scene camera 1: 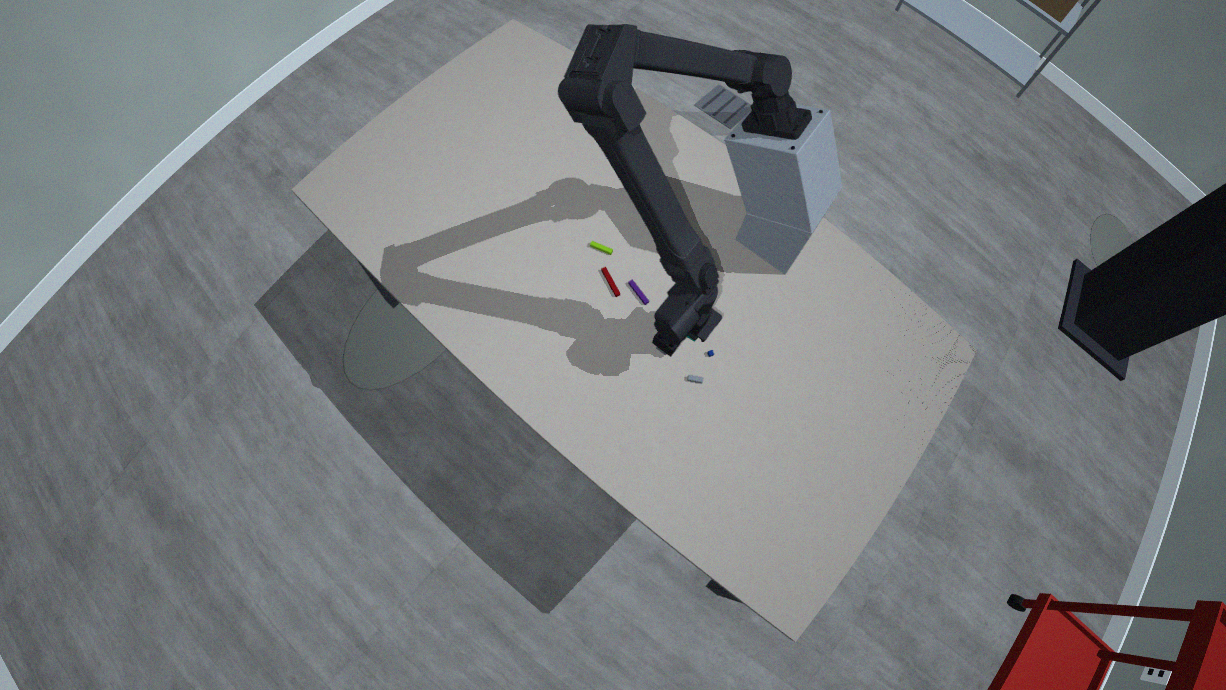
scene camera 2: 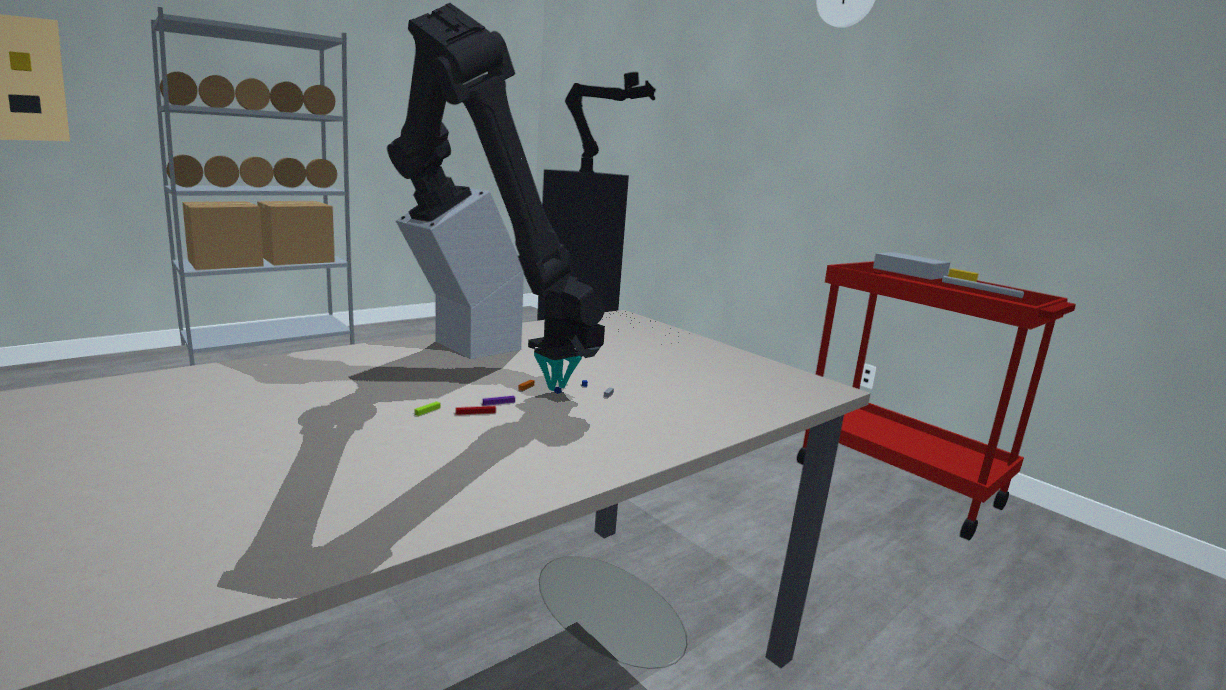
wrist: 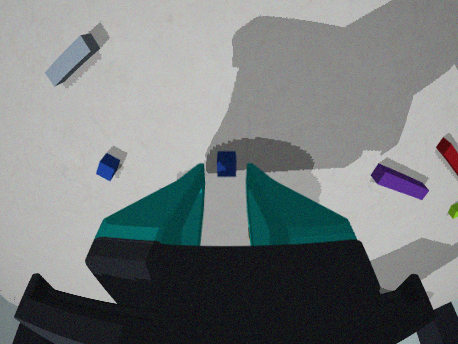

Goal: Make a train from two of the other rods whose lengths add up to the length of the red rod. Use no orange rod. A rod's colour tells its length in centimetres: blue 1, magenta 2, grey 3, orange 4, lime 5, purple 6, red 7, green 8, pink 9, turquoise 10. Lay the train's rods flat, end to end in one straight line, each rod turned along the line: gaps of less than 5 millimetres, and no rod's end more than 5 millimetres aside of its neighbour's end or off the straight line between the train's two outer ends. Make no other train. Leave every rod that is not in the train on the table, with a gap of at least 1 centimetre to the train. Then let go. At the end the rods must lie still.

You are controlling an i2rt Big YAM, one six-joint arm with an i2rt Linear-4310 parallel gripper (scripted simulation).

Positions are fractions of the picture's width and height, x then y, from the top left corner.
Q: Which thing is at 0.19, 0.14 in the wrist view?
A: A grey rod.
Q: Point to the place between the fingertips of my gripper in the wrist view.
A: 0.49, 0.50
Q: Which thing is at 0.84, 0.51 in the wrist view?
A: A purple rod.
